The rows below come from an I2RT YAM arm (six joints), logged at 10 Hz.
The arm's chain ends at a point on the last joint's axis. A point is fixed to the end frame.
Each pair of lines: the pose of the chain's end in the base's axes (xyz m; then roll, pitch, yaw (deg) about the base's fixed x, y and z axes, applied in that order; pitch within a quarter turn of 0, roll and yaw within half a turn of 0), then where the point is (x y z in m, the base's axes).
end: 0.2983 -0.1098 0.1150 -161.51 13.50 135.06
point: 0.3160 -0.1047 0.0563
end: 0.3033 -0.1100 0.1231 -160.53 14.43 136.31
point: 0.3209 -0.1060 0.0643
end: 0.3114 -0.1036 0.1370 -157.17 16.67 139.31
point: 0.3284 -0.1030 0.0779
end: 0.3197 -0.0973 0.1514 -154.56 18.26 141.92
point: 0.3363 -0.0992 0.0922
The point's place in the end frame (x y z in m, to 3 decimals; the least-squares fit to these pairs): 0.005 0.034 0.051
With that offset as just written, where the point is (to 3 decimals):
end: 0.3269 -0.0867 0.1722 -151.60 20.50 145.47
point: 0.344 -0.092 0.113
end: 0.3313 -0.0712 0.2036 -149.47 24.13 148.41
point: 0.350 -0.079 0.146
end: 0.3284 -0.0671 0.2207 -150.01 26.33 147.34
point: 0.350 -0.076 0.164
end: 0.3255 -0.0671 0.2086 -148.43 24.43 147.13
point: 0.344 -0.076 0.151
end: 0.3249 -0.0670 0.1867 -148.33 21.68 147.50
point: 0.341 -0.075 0.128
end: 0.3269 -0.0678 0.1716 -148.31 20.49 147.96
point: 0.342 -0.075 0.112
